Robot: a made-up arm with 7 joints. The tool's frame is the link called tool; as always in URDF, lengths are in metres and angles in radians.
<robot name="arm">
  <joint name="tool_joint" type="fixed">
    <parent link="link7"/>
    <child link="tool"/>
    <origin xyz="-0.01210 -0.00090 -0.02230" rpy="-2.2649 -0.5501 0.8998"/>
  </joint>
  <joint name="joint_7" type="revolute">
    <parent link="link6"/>
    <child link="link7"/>
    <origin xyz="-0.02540 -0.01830 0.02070"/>
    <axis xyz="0 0 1"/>
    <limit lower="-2.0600" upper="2.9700" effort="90" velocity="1.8"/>
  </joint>
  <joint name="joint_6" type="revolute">
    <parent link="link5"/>
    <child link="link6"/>
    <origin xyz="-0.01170 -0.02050 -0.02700"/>
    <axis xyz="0 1 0"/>
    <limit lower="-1.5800" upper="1.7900" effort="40" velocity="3.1"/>
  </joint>
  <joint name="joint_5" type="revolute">
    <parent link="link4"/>
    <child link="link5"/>
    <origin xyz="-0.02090 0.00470 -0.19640"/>
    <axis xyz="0 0 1"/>
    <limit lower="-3.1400" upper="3.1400" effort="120" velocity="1.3"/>
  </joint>
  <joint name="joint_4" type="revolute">
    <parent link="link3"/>
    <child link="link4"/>
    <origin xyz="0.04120 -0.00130 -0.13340"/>
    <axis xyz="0 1 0"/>
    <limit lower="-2.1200" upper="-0.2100" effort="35" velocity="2.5"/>
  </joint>
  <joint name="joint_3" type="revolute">
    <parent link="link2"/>
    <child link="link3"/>
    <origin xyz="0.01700 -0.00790 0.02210"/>
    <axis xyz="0 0 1"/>
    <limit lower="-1.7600" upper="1.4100" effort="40" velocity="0.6"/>
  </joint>
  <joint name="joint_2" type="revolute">
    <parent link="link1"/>
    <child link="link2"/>
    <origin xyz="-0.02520 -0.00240 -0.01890"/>
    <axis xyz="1 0 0"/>
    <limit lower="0.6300" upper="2.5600" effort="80" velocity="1"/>
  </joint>
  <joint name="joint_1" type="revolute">
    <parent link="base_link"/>
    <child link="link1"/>
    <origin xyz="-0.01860 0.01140 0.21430"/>
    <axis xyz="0 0.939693 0.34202"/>
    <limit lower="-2.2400" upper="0.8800" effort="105" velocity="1"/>
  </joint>
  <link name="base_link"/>
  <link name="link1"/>
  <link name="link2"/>
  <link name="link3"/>
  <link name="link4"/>
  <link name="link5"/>
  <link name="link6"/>
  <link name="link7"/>
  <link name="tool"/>
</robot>
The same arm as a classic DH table. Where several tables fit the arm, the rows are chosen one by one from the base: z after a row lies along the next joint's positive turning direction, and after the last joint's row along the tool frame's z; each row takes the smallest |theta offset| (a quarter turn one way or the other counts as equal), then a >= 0, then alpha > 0; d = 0 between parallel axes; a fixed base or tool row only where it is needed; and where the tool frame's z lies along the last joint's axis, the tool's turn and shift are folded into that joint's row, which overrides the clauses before.
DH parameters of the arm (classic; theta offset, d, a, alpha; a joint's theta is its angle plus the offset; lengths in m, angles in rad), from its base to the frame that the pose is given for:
base (fixed): 0.0000 0.2102 -0.0186 -1.2218
joint_1: 1.5708 0.0034 0.0169 1.5708
joint_2: 1.2218 -0.0082 -0.0079 -1.5708
joint_3: -1.5708 -0.1113 0.0412 -1.5708
joint_4: 0.0000 0.0034 -0.0209 1.5708
joint_5: 0.0000 -0.2234 -0.0117 -1.5708
joint_6: 0.0000 -0.0388 -0.0254 1.5708
joint_7: 0.4894 0.0016 -0.0111 -2.1476
tool (fixed): -0.6734 0.0058 0.0000 0.0000
Joint limits (rad, base to tool): -2.2400..0.8800 0.6300..2.5600 -1.7600..1.4100 -2.1200..-0.2100 -3.1400..3.1400 -1.5800..1.7900 -2.0600..2.9700

